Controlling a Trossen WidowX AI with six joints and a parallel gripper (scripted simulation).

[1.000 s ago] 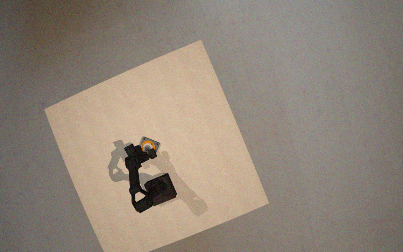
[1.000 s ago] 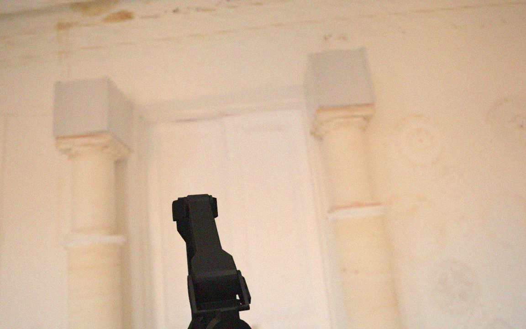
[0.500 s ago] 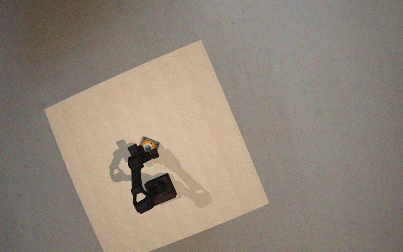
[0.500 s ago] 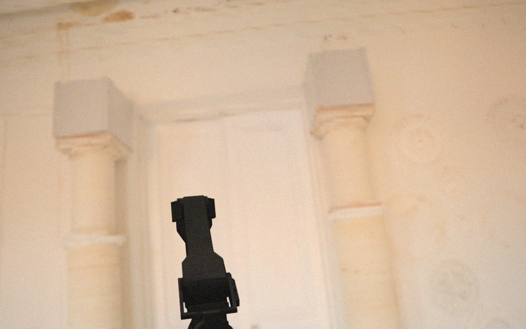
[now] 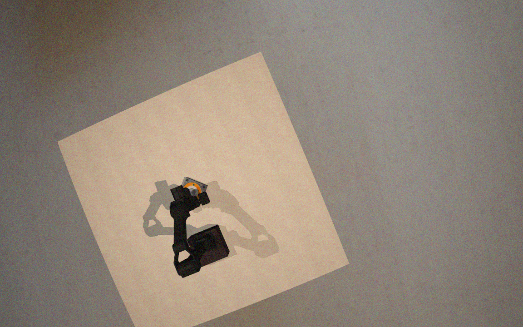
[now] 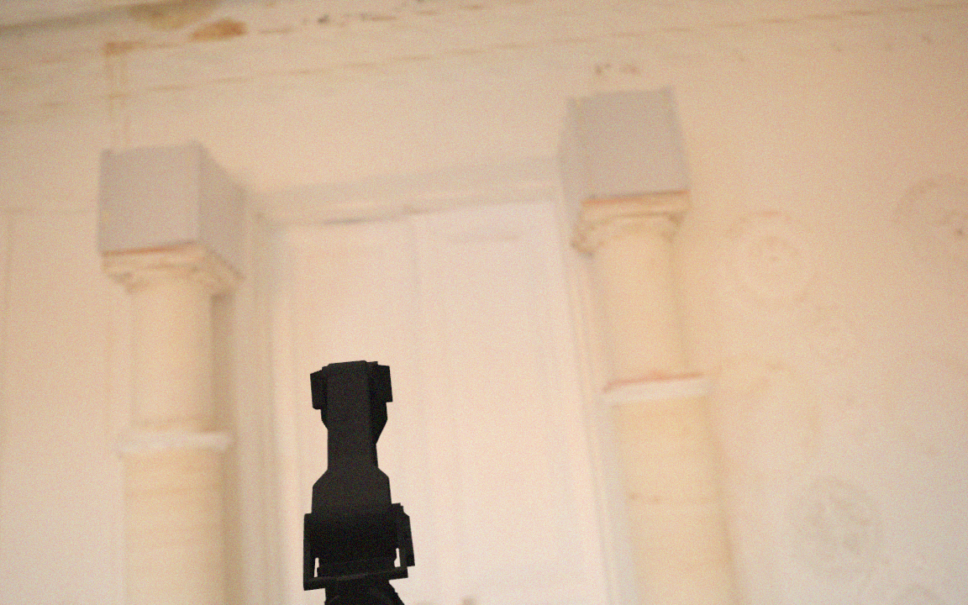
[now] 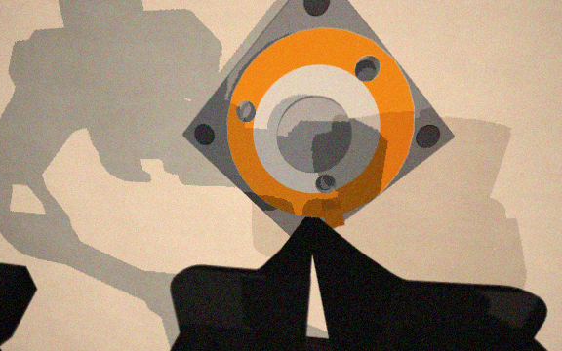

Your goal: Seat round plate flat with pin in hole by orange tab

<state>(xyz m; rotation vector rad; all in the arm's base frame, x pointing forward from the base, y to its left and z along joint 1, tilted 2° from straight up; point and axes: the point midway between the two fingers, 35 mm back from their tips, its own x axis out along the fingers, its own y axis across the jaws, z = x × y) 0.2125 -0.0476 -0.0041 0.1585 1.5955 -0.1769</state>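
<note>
Now: the round orange plate 3 cm ahead of my gripper tip, 1 cm to the right of it and 1 cm below it. From my gripper tip the other things lie so: square grey base 5 cm ahead, 1 cm to the right, 2 cm below.
</note>
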